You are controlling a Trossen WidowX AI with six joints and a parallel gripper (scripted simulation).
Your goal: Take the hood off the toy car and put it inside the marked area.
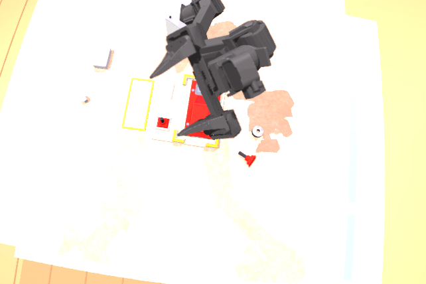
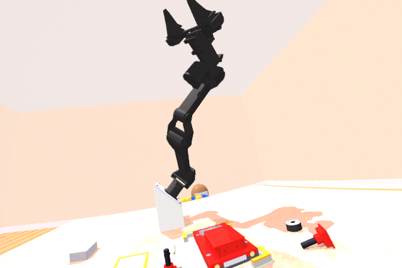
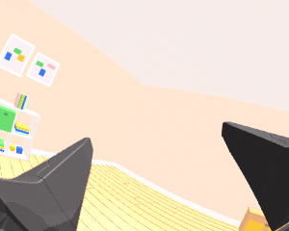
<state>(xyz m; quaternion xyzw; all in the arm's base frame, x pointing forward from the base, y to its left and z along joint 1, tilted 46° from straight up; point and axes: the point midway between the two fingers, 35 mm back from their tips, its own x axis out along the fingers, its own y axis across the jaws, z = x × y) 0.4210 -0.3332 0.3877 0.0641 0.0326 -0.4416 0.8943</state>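
My gripper tip is now 57 cm above the hood, 15 cm past it and 6 cm to the right of it. Round my gripper tip: black peg (58 cm below, 13 cm behind, 7 cm to the right).
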